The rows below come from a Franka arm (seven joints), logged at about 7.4 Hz.
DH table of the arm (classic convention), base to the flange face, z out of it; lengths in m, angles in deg. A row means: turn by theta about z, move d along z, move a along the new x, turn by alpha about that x. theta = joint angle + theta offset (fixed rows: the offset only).
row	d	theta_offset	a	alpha
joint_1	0.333	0	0	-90
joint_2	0	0	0	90
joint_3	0.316	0	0.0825	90
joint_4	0	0	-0.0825	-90
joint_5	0.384	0	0	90
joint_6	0	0	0.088	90
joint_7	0.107	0	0	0
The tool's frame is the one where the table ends.
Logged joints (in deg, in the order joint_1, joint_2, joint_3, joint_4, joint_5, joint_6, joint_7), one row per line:
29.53, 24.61, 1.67, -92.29, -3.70, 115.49, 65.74
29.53, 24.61, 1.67, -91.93, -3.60, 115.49, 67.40
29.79, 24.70, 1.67, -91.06, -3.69, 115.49, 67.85
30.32, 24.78, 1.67, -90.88, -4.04, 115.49, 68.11
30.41, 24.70, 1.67, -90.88, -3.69, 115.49, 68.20
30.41, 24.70, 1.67, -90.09, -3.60, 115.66, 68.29
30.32, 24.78, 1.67, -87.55, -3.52, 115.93, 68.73
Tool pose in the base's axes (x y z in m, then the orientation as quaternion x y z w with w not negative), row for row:
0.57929, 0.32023, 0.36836, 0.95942, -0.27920, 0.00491, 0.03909
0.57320, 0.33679, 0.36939, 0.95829, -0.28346, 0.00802, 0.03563
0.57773, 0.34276, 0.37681, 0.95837, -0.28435, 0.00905, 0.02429
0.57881, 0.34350, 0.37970, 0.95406, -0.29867, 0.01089, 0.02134
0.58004, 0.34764, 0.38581, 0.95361, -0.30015, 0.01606, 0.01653
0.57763, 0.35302, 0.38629, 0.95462, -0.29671, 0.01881, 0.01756
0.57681, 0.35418, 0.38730, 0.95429, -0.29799, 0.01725, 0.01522
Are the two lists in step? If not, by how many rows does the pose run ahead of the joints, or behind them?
The pose runs 2 rows behind the joints: the pose in row i belongs to the joints in row i - 2.
